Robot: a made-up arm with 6 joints.
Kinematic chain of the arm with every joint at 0, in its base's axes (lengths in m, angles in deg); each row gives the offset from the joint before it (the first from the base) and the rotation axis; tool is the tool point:
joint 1: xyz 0 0 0.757 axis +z
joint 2: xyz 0.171 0 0 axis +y
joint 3: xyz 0 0 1.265 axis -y
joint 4: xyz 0 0 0.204 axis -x
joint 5: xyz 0.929 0 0 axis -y
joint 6: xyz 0.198 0 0 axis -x
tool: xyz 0 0 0
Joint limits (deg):
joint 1: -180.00..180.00
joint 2: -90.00..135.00
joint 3: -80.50..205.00
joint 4: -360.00..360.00
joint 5: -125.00..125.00
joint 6: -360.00..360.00
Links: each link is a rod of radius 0.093 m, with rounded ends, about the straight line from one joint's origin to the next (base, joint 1, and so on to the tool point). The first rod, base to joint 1, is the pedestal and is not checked.
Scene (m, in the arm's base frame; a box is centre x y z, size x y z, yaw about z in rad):
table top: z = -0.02
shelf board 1: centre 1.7 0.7 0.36 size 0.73 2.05 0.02 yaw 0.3
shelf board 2: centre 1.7 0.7 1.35 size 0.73 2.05 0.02 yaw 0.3
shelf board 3: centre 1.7 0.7 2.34 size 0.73 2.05 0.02 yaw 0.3
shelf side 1: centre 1.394 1.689 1.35 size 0.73 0.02 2 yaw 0.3
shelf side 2: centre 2.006 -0.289 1.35 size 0.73 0.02 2 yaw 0.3
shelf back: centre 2.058 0.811 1.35 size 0.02 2.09 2 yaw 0.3
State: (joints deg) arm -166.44 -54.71 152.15 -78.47 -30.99 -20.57
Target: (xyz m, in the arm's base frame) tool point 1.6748 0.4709 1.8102
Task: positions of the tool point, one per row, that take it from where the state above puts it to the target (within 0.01 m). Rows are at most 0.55 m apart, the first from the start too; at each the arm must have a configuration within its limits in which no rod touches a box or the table.
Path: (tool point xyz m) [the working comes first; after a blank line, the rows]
Joints at the target: -161.27 -38.78 128.39 -76.92 -28.47 -20.57
Straight joint move there: touches shelf board 2.

1: 1.5448 0.2503 0.8225
2: 1.3271 0.1826 0.8222
3: 1.0836 0.1143 0.8275
4: 1.2071 0.2337 1.2796
5: 1.1317 0.3029 1.8103
6: 1.3302 0.3684 1.8396
7: 1.5128 0.4249 1.8390
8: 1.6749 0.4708 1.8100

